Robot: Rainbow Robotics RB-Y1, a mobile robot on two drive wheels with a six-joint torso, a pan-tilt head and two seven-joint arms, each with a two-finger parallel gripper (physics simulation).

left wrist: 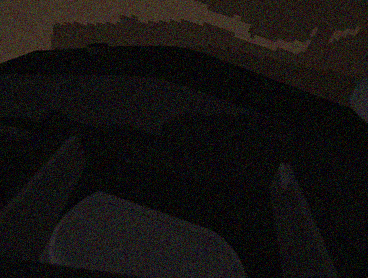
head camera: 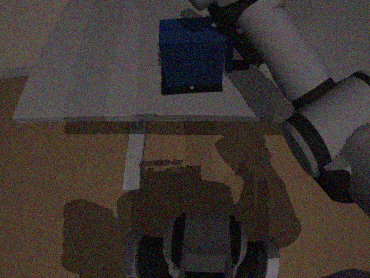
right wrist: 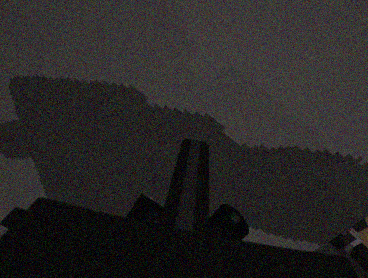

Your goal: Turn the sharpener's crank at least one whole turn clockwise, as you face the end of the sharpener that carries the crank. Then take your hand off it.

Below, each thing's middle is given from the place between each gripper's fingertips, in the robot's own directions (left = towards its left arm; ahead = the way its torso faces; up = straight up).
Scene:
Right now my right hand is 110 mm to the right of the blue pencil sharpener [head camera: 192,52], 50 mm below it and 30 mm past it.
The blue pencil sharpener is 600 mm ahead of my left hand, 490 mm above it and 360 mm to the right of it.

